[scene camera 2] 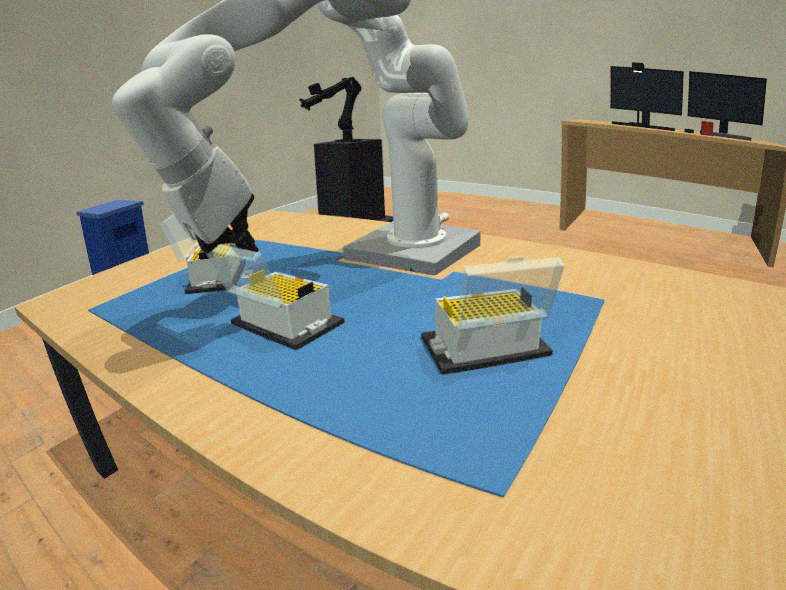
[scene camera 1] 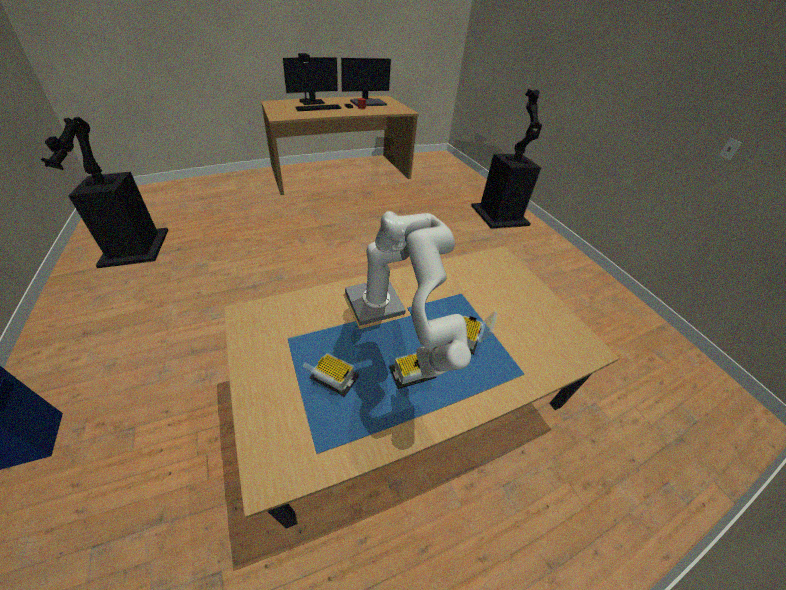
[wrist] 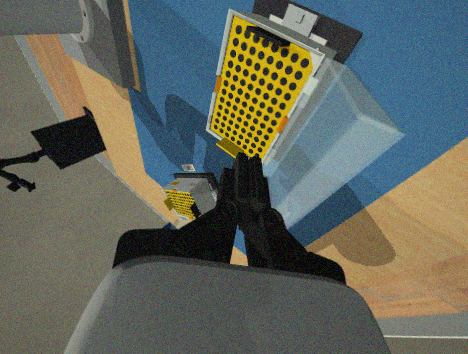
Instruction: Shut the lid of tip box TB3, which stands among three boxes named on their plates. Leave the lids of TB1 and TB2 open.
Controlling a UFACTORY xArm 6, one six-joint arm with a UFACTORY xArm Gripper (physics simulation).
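Places are measured from the arm's base along level axes (x up, y right, z ahead), in centimetres.
Where they show: gripper, fingertip midpoint: (scene camera 2: pixel 249 252) (scene camera 1: pixel 417 363) (wrist: pixel 242 169); arm's base at its link origin: (scene camera 2: pixel 416 238) (scene camera 1: pixel 376 298) (wrist: pixel 71 0).
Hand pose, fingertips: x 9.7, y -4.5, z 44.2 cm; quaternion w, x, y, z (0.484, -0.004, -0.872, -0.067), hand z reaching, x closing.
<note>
Each offset is from my fingertips to the top centre of the thing. Level surfaces: height alone.
The middle box, TB3 {dy -0.8, dx -5.1, dz -4.3 cm} (scene camera 1: pixel 406 368) (scene camera 2: pixel 285 311) (wrist: pixel 260 85), has a yellow rack inside, and its plate cannot be read. Its clear lid {dy -1.4, dx +2.7, dz +2.5 cm} (scene camera 2: pixel 241 269) (wrist: pixel 345 135) stands open, leaning outward on the right in the wrist view. My gripper (scene camera 2: pixel 250 246) (wrist: pixel 242 169) is shut and empty, beyond the box's yellow-tabbed short end and left of the lid in the wrist view. The arm hides its fingers in scene camera 1. TB1 {dy +28.0, dx -6.0, dz -9.5 cm} (scene camera 1: pixel 333 374) (scene camera 2: pixel 206 271) (wrist: pixel 192 195) and TB2 (scene camera 1: pixel 472 331) (scene camera 2: pixel 488 336) have open lids. Contact with TB3's lid cannot be told.
The boxes stand on a blue mat {dx -12.6 cm} (scene camera 1: pixel 342 431) (scene camera 2: pixel 406 393) on a wooden table {dx -12.9 cm} (scene camera 1: pixel 273 457) (scene camera 2: pixel 634 444). The arm's grey base plate (scene camera 1: pixel 361 308) (scene camera 2: pixel 374 252) is at the mat's rear edge. The wrist hangs close above TB3, with TB1 farther off in the wrist view.
</note>
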